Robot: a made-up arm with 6 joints. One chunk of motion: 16 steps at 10 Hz.
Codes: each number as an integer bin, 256 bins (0 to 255) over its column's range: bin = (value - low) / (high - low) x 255, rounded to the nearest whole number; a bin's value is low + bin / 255 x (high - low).
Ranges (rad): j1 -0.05..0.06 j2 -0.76..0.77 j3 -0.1..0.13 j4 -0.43..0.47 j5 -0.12..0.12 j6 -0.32..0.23
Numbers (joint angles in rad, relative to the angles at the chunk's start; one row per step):
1: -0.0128 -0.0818 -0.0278 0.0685 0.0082 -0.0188
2: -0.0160 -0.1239 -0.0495 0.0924 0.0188 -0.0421
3: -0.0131 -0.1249 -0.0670 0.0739 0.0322 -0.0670
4: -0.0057 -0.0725 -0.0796 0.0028 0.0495 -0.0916
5: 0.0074 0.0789 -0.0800 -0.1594 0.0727 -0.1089
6: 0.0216 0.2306 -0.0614 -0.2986 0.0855 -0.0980
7: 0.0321 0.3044 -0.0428 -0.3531 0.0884 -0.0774
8: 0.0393 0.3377 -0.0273 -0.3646 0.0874 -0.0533
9: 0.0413 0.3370 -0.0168 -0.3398 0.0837 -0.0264
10: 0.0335 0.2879 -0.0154 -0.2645 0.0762 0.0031
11: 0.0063 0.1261 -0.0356 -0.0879 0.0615 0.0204
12: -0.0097 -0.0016 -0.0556 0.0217 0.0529 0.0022
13: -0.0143 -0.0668 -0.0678 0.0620 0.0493 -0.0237
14: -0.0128 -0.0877 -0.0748 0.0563 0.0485 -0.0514
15: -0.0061 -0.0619 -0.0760 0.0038 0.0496 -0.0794
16: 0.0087 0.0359 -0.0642 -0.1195 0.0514 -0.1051
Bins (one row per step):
1: 86 113 80 141 136 140
2: 79 106 56 148 147 129
3: 86 106 37 143 162 117
4: 103 115 23 123 180 106
5: 133 140 22 77 205 98
6: 166 165 43 37 218 103
7: 190 177 63 22 221 112
8: 207 183 81 19 220 124
9: 212 183 92 26 216 136
10: 194 175 94 47 208 150
11: 131 148 71 97 193 158
12: 93 126 49 128 184 149
13: 83 116 36 139 180 137
14: 86 112 28 138 179 125
15: 102 116 27 123 180 112
16: 136 133 40 88 182 100

